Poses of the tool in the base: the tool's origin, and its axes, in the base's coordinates. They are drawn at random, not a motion.
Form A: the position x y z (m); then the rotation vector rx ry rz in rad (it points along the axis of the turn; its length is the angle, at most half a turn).
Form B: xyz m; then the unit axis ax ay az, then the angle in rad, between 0 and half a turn. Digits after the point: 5 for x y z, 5 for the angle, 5 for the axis.
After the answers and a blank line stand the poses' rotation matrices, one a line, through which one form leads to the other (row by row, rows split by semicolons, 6 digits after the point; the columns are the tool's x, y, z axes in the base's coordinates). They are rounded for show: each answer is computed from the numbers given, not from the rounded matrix.
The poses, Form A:
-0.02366 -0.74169 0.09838 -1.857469 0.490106 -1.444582
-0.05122 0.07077 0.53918 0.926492 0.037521 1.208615
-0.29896 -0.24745 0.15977 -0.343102 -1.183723 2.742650
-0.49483 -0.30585 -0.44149 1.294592 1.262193 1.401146
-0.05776 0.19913 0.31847 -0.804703 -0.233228 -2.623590
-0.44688 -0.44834 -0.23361 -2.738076 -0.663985 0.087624
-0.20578 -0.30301 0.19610 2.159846 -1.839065 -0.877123
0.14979 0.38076 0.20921 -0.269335 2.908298 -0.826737
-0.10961 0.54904 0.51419 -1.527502 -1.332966 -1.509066
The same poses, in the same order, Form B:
-0.02366 -0.74169 0.09838 -0.77279 0.20391 -0.60101 2.40358
-0.05122 0.07077 0.53918 0.60820 0.02463 0.79340 1.52333
-0.29896 -0.24745 0.15977 -0.11411 -0.39368 0.91214 3.00683
-0.49483 -0.30585 -0.44149 0.56596 0.55180 0.61254 2.28742
-0.05776 0.19913 0.31847 -0.29218 -0.08468 -0.95261 2.75412
-0.44688 -0.44834 -0.23361 -0.97136 -0.23556 0.03109 2.81880
-0.20578 -0.30301 0.19610 0.72740 -0.61937 -0.29540 2.96925
0.14979 0.38076 0.20921 -0.08873 0.95810 -0.27236 3.03550
-0.10961 0.54904 0.51419 -0.60440 -0.52742 -0.59710 2.52732

0.299217 0.130217 0.945258; -0.678525 -0.667472 0.306733; 0.670875 -0.733161 -0.111364
0.399802 -0.778238 0.484256; 0.806778 0.048023 -0.588900; 0.435049 0.626130 0.647065
-0.965011 -0.033112 -0.260111; 0.211983 -0.682375 -0.699591; -0.154329 -0.730252 0.665518
-0.126139 0.055552 0.990456; 0.979298 -0.152370 0.133264; 0.158319 0.986761 -0.035182
-0.761455 0.407595 0.504037; -0.312292 -0.912055 0.265761; 0.568032 0.044958 0.821778
0.890010 0.435943 -0.133554; 0.455665 -0.840244 0.293869; 0.015892 -0.322402 -0.946469
0.065211 -0.843733 -0.532788; -0.945051 -0.223629 0.238472; -0.320354 0.487960 -0.811953
-0.978676 -0.140701 0.149656; -0.198385 0.836360 -0.511024; -0.053265 -0.529817 -0.846438
-0.153381 0.923419 0.351811; 0.235122 -0.311695 0.920632; 0.959787 0.223926 -0.169308

